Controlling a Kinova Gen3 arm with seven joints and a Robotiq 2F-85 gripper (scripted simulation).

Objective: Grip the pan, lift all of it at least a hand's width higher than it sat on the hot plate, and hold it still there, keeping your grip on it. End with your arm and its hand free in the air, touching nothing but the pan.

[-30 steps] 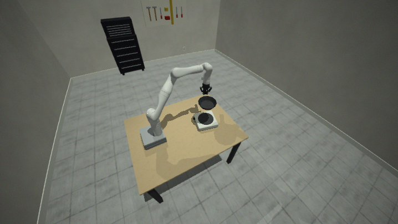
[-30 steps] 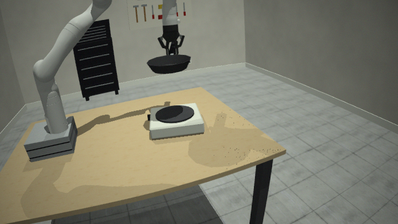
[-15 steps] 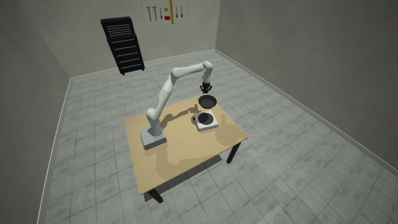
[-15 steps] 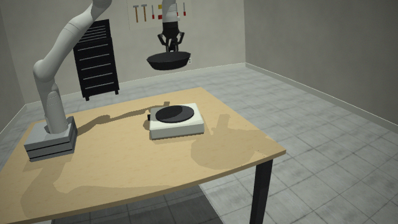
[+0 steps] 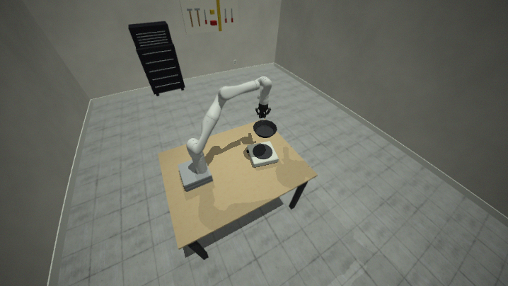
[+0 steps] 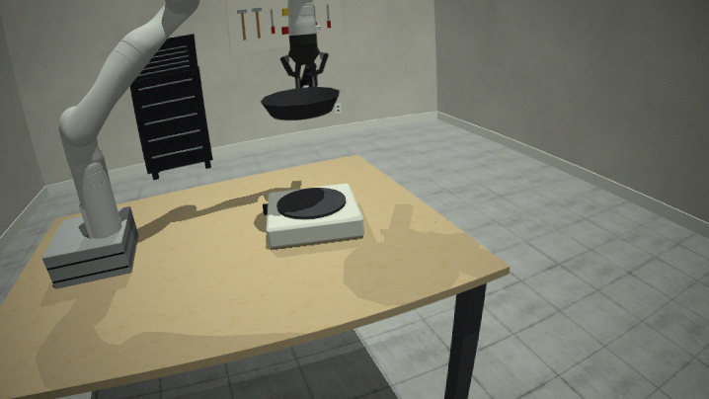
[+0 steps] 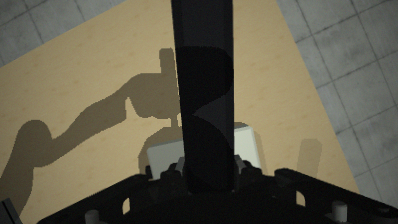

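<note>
The black pan is 70 mm to the right of my hand, 40 mm behind it and 20 mm below it. The rest, counted from my hand: white hot plate (330 mm below, 120 mm to the right, 90 mm behind).
</note>
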